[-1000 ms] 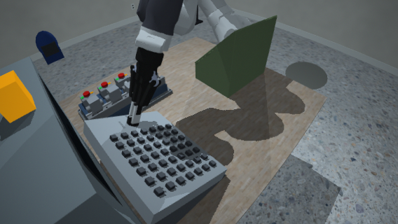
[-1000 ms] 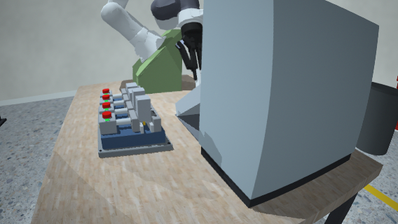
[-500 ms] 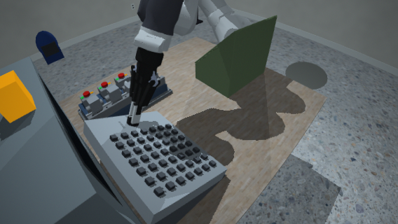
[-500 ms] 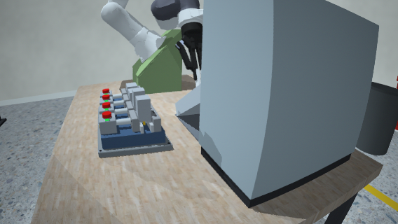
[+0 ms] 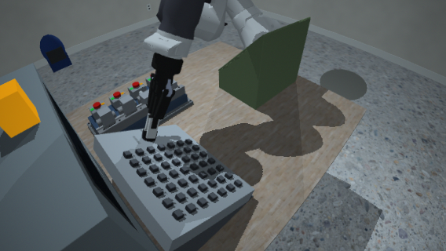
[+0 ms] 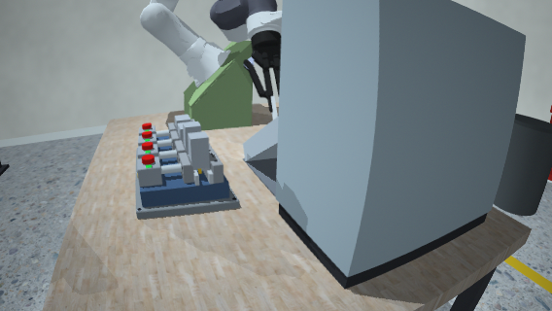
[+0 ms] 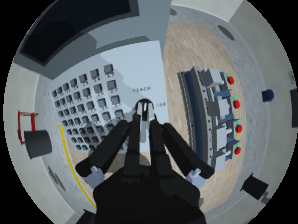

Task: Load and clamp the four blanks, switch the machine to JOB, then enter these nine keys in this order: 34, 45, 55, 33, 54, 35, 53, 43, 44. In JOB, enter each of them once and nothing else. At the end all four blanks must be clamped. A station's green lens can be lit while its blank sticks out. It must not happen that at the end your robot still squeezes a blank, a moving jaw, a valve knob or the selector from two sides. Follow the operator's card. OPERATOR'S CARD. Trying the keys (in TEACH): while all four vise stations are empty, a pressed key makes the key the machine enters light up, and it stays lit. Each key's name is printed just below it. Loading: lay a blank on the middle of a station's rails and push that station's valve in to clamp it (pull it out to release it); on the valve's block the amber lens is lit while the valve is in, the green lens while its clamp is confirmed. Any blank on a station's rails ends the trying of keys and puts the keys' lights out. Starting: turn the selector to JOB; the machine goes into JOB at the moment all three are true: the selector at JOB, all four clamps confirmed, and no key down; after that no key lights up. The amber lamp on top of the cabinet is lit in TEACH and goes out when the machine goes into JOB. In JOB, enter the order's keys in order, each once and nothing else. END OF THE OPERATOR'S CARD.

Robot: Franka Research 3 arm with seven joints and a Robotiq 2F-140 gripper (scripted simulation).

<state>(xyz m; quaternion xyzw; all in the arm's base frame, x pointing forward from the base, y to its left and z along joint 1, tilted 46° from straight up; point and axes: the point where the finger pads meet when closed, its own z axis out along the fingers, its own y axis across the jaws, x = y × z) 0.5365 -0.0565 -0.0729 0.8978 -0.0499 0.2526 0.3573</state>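
Right now my hand is 2 cm short of the black selector knob and 2 cm above it. The rest, counted from my hand: grey keypad: 11 cm to the left, 7 cm below, 4 cm ahead; then key: 19 cm to the left, 3 cm below, 2 cm ahead.
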